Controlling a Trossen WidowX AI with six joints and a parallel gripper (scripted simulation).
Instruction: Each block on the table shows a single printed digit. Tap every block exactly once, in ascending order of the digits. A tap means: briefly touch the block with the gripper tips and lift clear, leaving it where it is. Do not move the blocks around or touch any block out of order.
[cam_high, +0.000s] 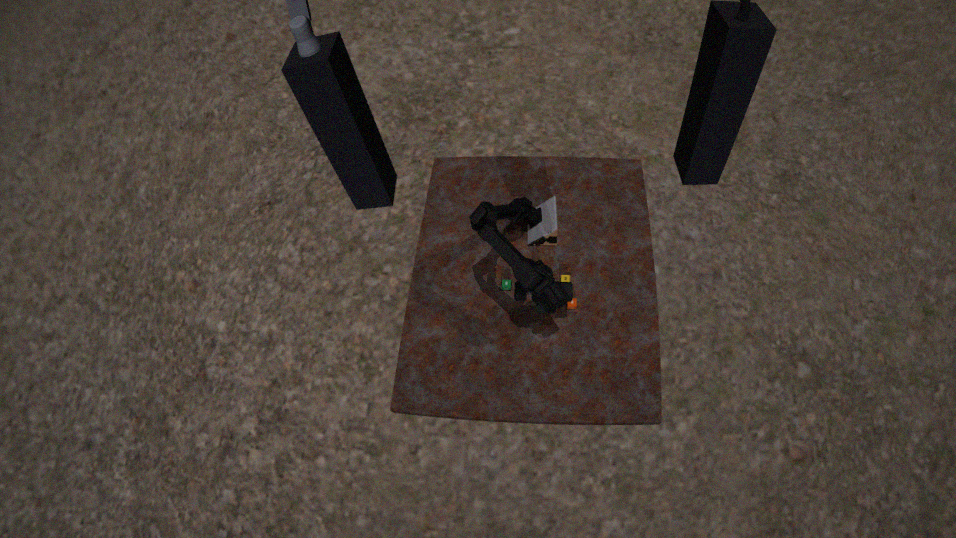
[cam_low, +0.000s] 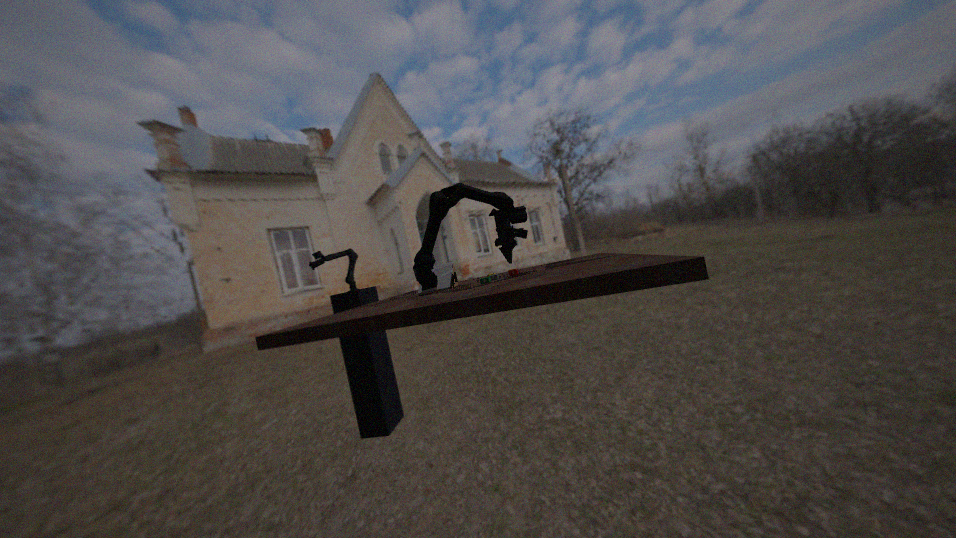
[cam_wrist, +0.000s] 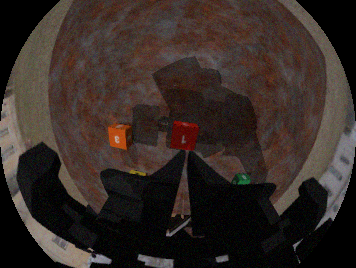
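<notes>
Right now the red block is 4 cm below my gripper tip. Round my gripper tip: grey block 7 cm behind, 3 cm to the right, 4 cm below; orange block 10 cm to the left, 4 cm below; yellow block 10 cm behind, 8 cm to the left, 4 cm below.
</notes>
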